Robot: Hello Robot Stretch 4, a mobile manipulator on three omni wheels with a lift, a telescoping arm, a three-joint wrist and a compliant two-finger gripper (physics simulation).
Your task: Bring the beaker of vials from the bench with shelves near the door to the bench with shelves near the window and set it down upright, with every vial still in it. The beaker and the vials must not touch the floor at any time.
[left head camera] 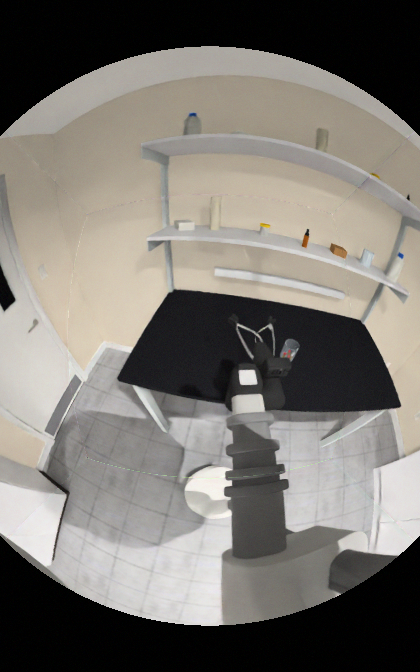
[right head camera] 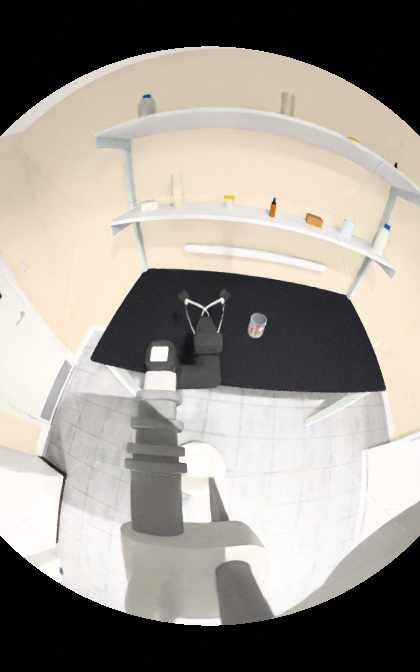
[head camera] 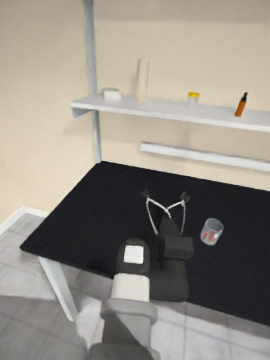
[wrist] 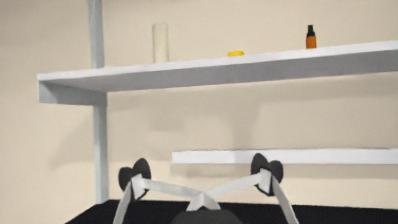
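Note:
The clear glass beaker (head camera: 212,232) (left head camera: 289,350) (right head camera: 257,326) stands upright on the black bench top (head camera: 75,215) (left head camera: 165,345) (right head camera: 310,350), with several red-marked vials inside. My gripper (head camera: 165,195) (left head camera: 252,320) (right head camera: 204,295) (wrist: 200,168) is open and empty, its fingers apart. It is over the bench, to the left of the beaker, with the fingertips pointing towards the back wall and reaching farther back than the beaker. The beaker does not show in the wrist view. The window bench does not show.
A lower shelf (head camera: 170,111) (wrist: 215,70) above the bench's back bears a tall cream cylinder (head camera: 143,80) (wrist: 160,43), a yellow-lidded jar (head camera: 193,99) and an orange bottle (head camera: 241,106). A white rail (head camera: 200,154) (wrist: 300,156) runs below it. The door (left head camera: 30,360) is at far left.

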